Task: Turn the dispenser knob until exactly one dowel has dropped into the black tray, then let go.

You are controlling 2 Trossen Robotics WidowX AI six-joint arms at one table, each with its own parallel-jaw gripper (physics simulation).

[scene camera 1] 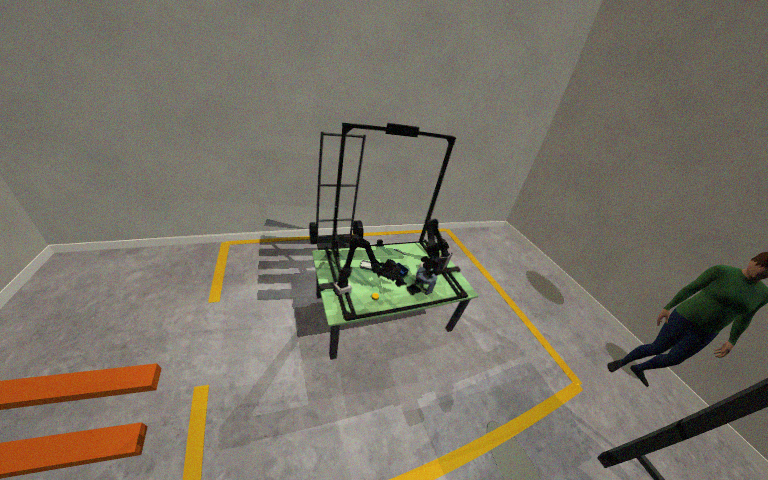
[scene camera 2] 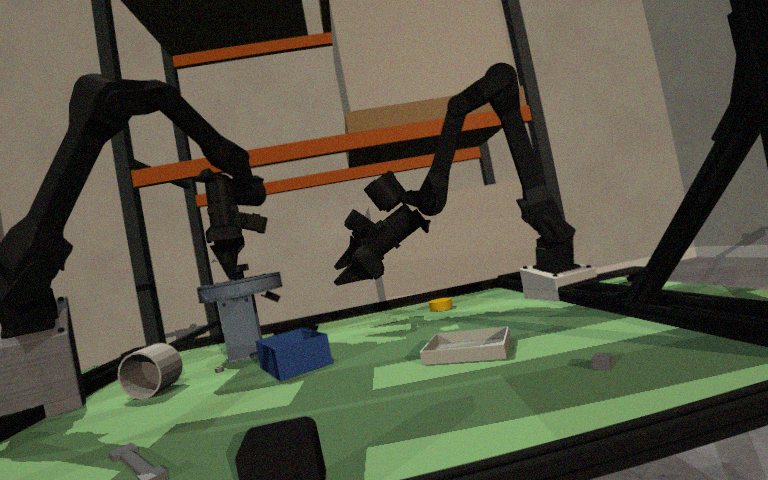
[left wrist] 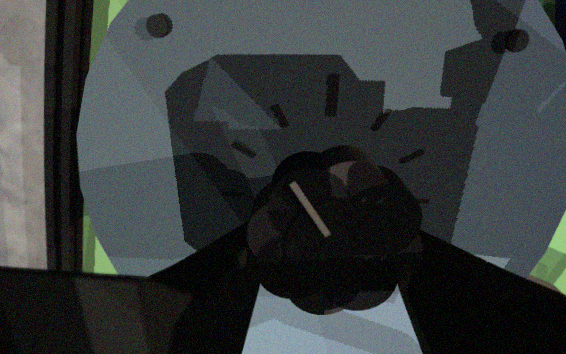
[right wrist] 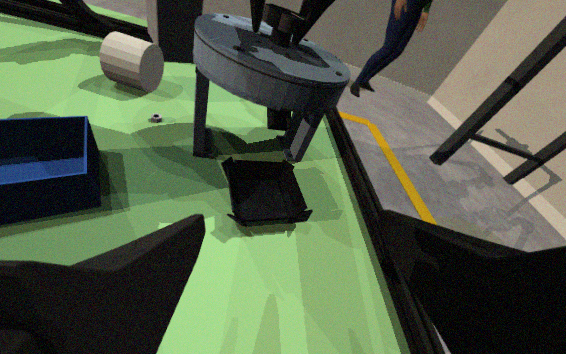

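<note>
The grey round-topped dispenser stands upright on its legs. Its black lobed knob has a pale line tilted to upper left in the left wrist view; the long dark dial mark lies above the knob. My left gripper is shut on the knob from above. The black tray lies by the dispenser's foot, below its dark outlet; no dowel can be made out in its dark inside. My right gripper is open and empty, raised above the table.
A blue box stands beside the dispenser. A pale cylinder and a small nut lie nearby. A beige tray, a yellow disc and a small grey block lie farther right in scene camera 2.
</note>
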